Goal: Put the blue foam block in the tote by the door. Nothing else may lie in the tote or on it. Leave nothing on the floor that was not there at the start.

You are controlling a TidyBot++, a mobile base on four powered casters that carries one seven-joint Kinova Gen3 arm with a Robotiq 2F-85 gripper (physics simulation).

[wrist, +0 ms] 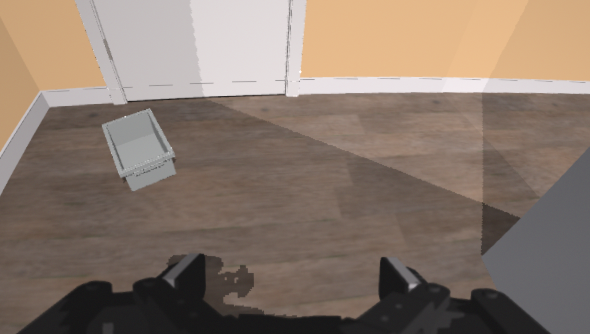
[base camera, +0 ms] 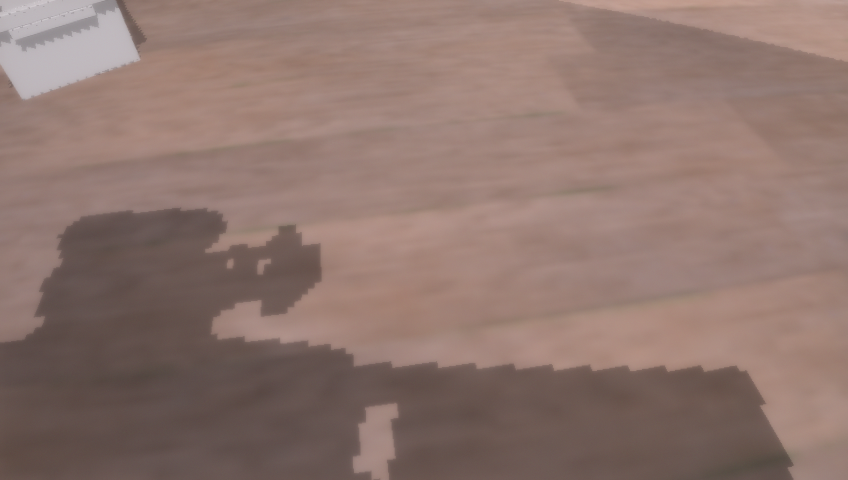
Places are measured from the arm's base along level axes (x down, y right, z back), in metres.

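Pixels of known places: gripper, between the fingertips: point(wrist: 292, 275).
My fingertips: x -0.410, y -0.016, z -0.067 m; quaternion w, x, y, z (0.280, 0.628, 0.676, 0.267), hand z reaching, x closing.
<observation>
Behind a point stands the place of what it marks.
A light grey tote point(base camera: 77, 65) {z -0.729, x 0.374, y -0.531 m} point(wrist: 147, 145) {z -0.915, x 0.394, y -0.630 m} stands on the floor by the white door, at the left in the wrist view and cut off at the top left corner in the base camera view. It is upright and its open top shows a bare inner floor in the wrist view. My gripper point(wrist: 292, 275) {z -0.067, x -0.410, y -0.016 m} is open, with its fingers wide apart and no object between them. It is above the floor, on the near side of the tote and to its right. The blue foam block does not show in either view.
The white door point(wrist: 240, 50) {z -1.299, x 0.148, y -0.292 m} is set in the orange wall point(wrist: 390, 40) {z -1.453, x 0.108, y 0.383 m} behind the tote. A white baseboard point(wrist: 380, 85) {z -1.441, x 0.351, y 0.392 m} runs along the wall. A large grey panel point(wrist: 555, 240) {z -0.416, x 0.094, y 0.676 m} stands at the right in the wrist view. The robot's shadow lies on the wooden floor point(base camera: 476, 237) {z -0.427, x 0.397, y 0.031 m} point(wrist: 280, 200) {z -0.700, x 0.396, y -0.054 m}.
</observation>
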